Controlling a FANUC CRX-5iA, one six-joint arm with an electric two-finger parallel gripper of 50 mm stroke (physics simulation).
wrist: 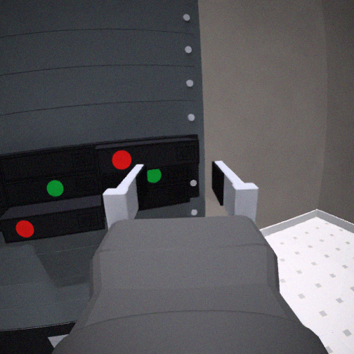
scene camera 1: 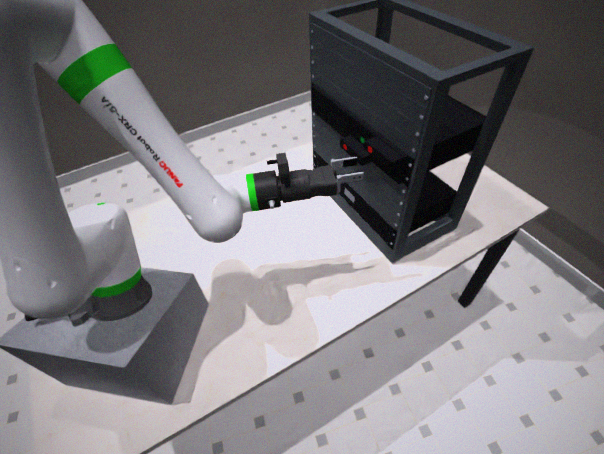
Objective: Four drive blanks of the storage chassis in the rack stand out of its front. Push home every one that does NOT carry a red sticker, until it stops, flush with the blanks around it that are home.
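Places are measured from the arm's base along level axes (x ahead, y left, z up), in metres.
Where they show: gripper, fingertip midpoint: (scene camera 1: 359, 168); arm's base at its link origin: (scene camera 1: 120, 299).
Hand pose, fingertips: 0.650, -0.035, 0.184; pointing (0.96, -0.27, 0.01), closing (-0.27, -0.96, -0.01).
Observation:
Each offset is from my fingertips to the centre of the thing, as dx, dy, dz. Level surfaces: height alone.
In the wrist view, the upper right red-sticker blank @[+0.119, +0.017, +0.008] (wrist: 160, 151) (scene camera 1: 384, 156) and the lower left red-sticker blank @[+0.111, +0.126, -0.049] (wrist: 57, 225) (scene camera 1: 353, 150) stand out of the front of the rack (wrist: 198, 100) (scene camera 1: 433, 115). The left green-sticker blank (wrist: 71, 186) looks level with the blank above it. The right green-sticker blank (wrist: 171, 173) sits back beneath the upper right red one and is partly hidden by a finger; its exact depth is hard to tell. My gripper (wrist: 179, 176) (scene camera 1: 359, 166) is open and empty, in front of the rack's right part, with its right finger past the rack's right edge in the wrist view.
Dark panels (scene camera 1: 370, 85) cover the rack front above the blanks. A lower black unit (scene camera 1: 370, 215) with a light label sits near the rack's bottom. The rack stands on a pale table @[dz -0.403] (scene camera 1: 505, 200); the arm's grey pedestal (scene camera 1: 165, 345) is at the left.

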